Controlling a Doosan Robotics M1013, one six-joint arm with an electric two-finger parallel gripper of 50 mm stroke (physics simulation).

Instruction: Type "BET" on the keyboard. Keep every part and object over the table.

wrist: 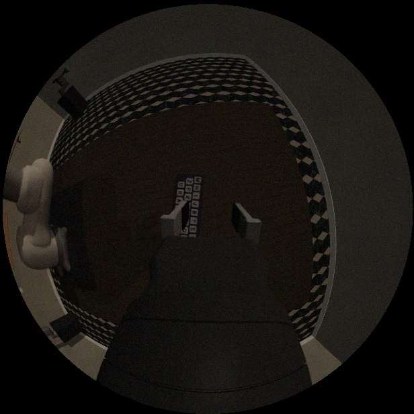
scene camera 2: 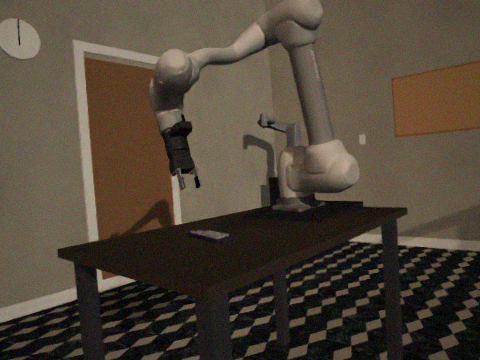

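Pixels of known places: gripper, fingertip midpoint: (scene camera 2: pixel 191 187); arm's base, link origin: (scene camera 2: pixel 298 206).
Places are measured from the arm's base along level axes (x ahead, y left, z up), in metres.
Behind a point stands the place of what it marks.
The keyboard (scene camera 2: pixel 210 235) {x 0.610, y 0.194, z -0.007 m} (wrist: pixel 189 188) lies flat on the dark table (scene camera 2: pixel 150 250) {x 0.790, y 0.149, z -0.025 m} (wrist: pixel 225 145), a slim dark-edged board with rows of pale lettered keys. In the wrist view its right-hand column seems to show the B key (wrist: pixel 194 212), the T key (wrist: pixel 194 221) and the E key (wrist: pixel 193 229), small and dim. My gripper (scene camera 2: pixel 190 184) {x 0.637, y 0.146, z 0.143 m} (wrist: pixel 210 210) is open and empty, pointing down, well above the table and touching nothing. In the wrist view its left finger and the gripper body hide part of the keyboard's lower and left keys.
The arm's base (scene camera 2: pixel 298 203) {x 0.058, y 0.057, z 0.024 m} stands on a dark plate at the table's far end. Behind it is a grey bent-armed fixture (scene camera 2: pixel 293 134). A brown door (scene camera 2: pixel 125 150) is in the wall behind the table. The checkered floor (scene camera 2: pixel 320 310) (wrist: pixel 165 95) shows beyond the table edges.
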